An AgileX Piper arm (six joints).
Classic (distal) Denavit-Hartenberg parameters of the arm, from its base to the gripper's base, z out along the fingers. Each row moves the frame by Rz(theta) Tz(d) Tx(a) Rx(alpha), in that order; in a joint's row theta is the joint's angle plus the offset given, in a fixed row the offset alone. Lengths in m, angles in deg.
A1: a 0  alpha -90  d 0.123  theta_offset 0
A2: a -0.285  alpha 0  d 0  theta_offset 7.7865
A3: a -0.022  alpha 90  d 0  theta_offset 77.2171
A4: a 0  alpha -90  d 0.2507  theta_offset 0
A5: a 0  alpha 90  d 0  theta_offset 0
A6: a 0  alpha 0  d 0.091  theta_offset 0
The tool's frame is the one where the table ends.
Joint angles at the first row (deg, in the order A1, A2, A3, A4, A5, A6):
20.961 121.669 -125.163 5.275 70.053 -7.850
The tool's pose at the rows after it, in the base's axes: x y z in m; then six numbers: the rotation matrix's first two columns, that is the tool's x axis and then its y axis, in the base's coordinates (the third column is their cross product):
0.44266, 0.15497, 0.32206, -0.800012, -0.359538, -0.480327, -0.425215, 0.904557, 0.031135
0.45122, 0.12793, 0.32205, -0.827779, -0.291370, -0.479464, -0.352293, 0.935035, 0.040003
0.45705, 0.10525, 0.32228, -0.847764, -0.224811, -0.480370, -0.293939, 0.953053, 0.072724
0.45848, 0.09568, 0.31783, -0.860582, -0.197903, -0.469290, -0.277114, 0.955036, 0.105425
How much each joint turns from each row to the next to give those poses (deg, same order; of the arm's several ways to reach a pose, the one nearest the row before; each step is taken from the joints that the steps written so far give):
-2.602 -0.001 0.002 -0.142 0.111 0.965
-3.451 0.001 -0.002 -0.078 0.001 1.218
-3.147 -0.001 0.004 1.575 -0.003 0.681
-1.549 -0.139 1.225 2.034 -0.217 -0.448

